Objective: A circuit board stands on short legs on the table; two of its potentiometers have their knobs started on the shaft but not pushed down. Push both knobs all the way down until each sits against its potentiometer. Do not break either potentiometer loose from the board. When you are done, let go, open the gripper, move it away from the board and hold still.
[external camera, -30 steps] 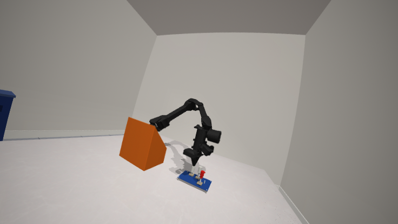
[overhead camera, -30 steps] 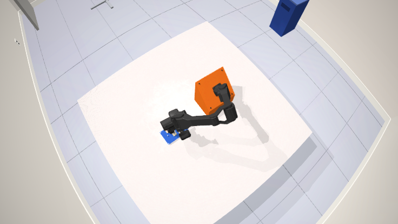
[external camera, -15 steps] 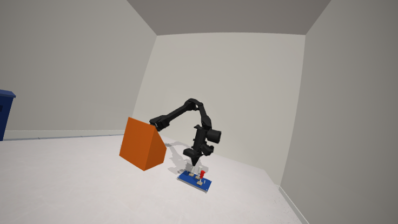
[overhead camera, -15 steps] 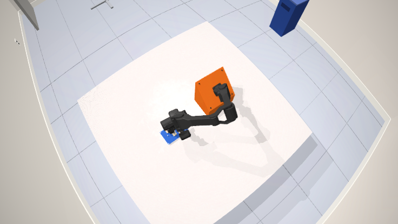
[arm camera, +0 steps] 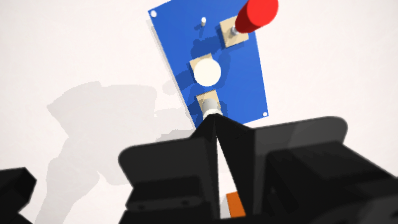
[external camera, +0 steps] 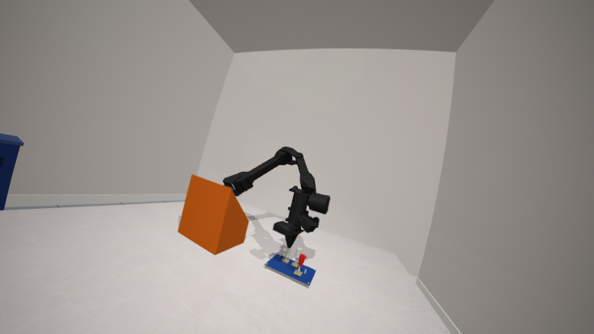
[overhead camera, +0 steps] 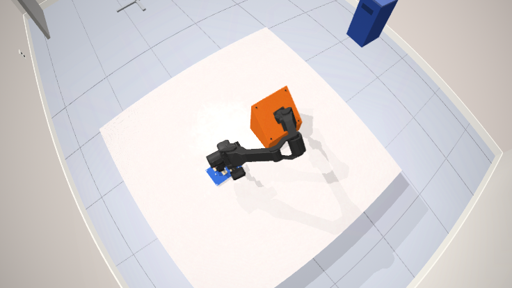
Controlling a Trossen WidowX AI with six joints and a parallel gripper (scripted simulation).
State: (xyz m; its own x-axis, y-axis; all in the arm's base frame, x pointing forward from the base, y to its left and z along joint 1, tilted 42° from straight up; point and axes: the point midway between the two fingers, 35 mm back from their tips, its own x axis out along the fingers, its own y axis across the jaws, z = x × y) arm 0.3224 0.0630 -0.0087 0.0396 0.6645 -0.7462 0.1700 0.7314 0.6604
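Now: the white knob 20 mm below my gripper tip. Round my gripper tip: red knob: 70 mm ahead, 50 mm to the right.
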